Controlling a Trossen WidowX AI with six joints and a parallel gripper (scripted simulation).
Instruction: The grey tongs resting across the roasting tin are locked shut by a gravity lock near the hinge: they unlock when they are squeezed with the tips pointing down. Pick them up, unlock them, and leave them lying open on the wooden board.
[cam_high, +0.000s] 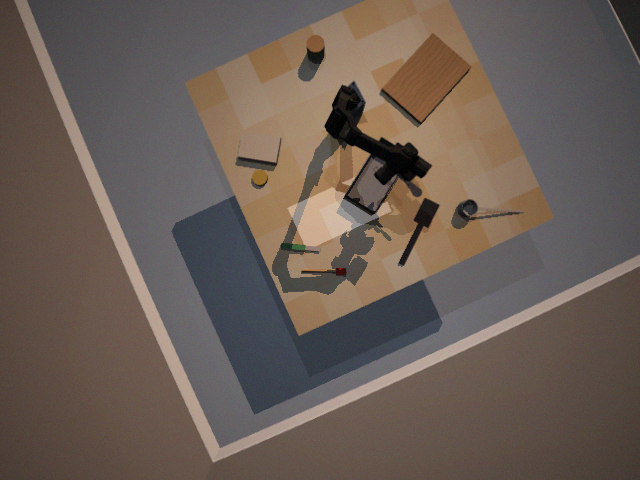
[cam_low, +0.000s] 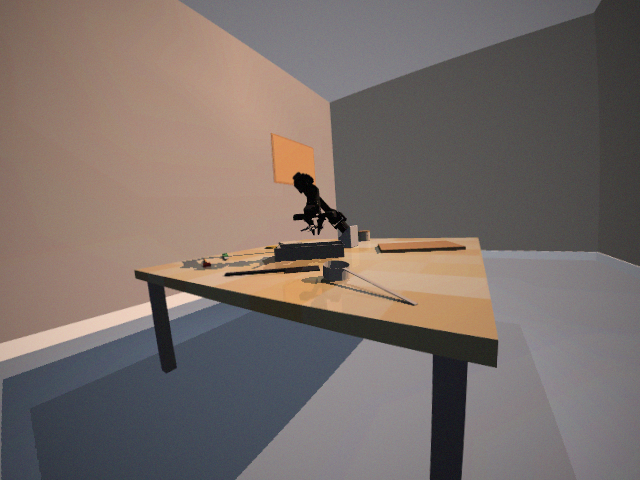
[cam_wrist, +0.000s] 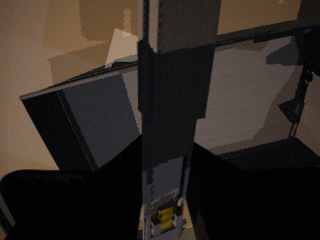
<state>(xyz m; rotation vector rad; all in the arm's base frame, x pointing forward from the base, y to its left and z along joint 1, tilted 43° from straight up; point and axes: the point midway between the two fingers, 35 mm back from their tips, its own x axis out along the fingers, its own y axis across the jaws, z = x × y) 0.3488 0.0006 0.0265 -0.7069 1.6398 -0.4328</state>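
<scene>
The wooden board lies 290 mm behind my gripper tip, 400 mm to the left of it and 90 mm below it. Also, from my gripper tip: roasting tin 10 mm behind, 50 mm to the right, 70 mm below; yellow slider 30 mm behind, 10 mm to the right, 40 mm above; black spatula 290 mm ahead, 100 mm below.
</scene>
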